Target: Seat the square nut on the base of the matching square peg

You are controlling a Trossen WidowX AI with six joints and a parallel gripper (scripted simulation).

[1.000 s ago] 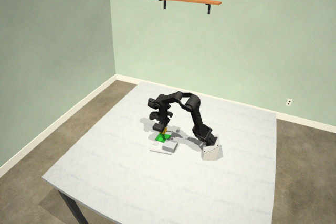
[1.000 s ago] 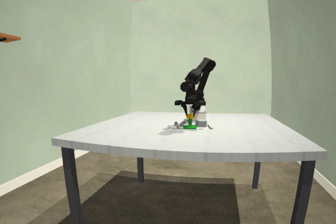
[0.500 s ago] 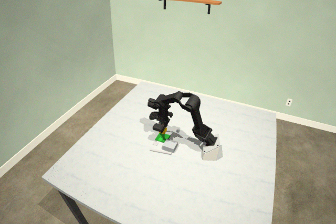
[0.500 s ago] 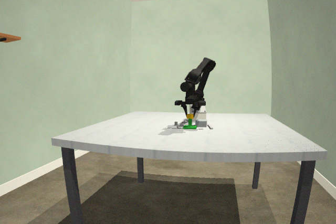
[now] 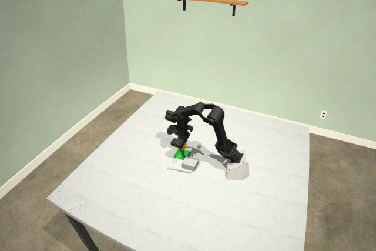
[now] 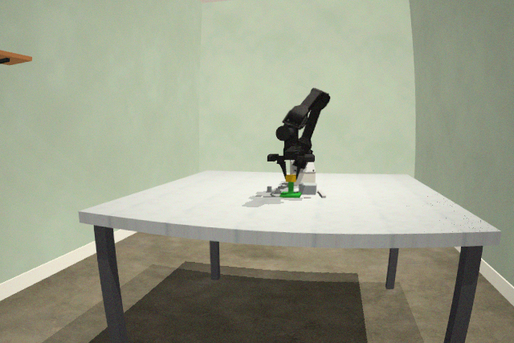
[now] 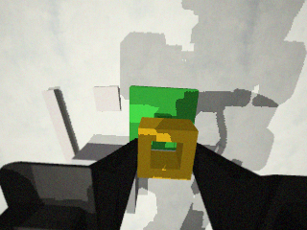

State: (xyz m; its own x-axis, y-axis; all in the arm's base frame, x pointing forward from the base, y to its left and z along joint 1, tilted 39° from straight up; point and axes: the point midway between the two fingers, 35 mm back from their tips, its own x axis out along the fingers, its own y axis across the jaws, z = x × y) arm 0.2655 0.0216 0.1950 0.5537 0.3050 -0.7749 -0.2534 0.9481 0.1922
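My gripper is now 70 mm to the right of the small white tile and 100 mm above it. Round my hand: white strip: 70 mm behind, 110 mm to the left, 100 mm below; then small grey cube: 40 mm behind, 120 mm to the right, 90 mm below; then grey block: 90 mm behind, 40 mm to the left, 80 mm below.
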